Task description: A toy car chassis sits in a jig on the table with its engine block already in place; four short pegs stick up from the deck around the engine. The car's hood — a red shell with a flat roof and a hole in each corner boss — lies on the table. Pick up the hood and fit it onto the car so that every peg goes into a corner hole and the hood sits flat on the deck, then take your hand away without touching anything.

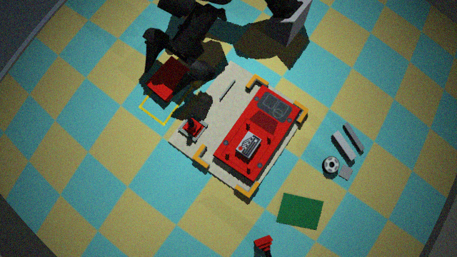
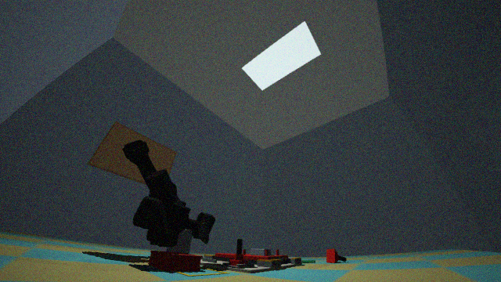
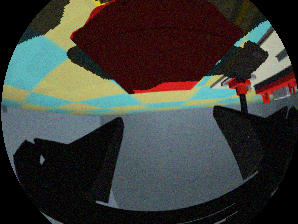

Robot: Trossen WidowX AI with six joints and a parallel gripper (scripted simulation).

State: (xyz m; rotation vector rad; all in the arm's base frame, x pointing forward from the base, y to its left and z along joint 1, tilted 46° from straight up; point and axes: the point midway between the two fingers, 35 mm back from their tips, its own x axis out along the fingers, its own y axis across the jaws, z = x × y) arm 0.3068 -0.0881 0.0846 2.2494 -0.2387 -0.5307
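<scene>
The red hood is 30 mm below my gripper tip, 20 mm behind it and 10 mm to the right of it. Also, from my gripper tip: grey engine block (250 mm to the left, 30 mm below, 20 mm behind); jig (210 mm to the left, 40 mm below, 40 mm behind).
</scene>
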